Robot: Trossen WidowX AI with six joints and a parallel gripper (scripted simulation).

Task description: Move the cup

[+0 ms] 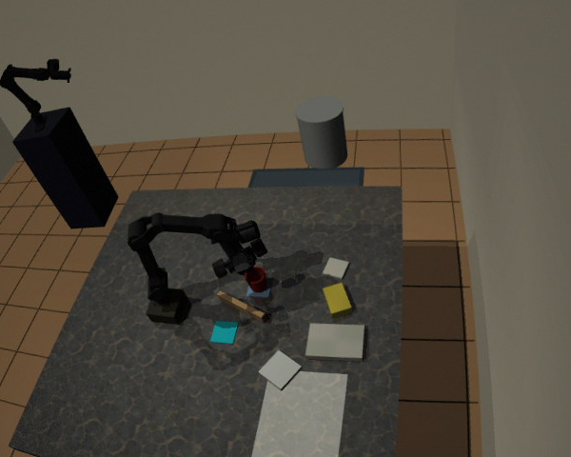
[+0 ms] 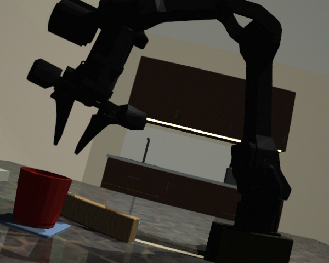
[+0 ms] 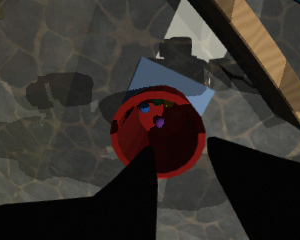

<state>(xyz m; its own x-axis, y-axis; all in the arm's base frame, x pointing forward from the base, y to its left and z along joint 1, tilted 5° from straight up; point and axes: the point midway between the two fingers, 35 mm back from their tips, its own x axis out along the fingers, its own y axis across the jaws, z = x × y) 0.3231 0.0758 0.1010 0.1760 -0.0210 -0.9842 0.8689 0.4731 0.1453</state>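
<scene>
My gripper tip is now 70 mm above the red cup, 20 mm to the right of it and 10 mm short of it. Also, from my gripper tip: wooden bar 100 mm below, 80 mm to the right, 40 mm behind; yellow block 300 mm ahead, 100 mm below, 60 mm to the right; teal pad 180 mm to the right, 120 mm below, 90 mm behind.
</scene>
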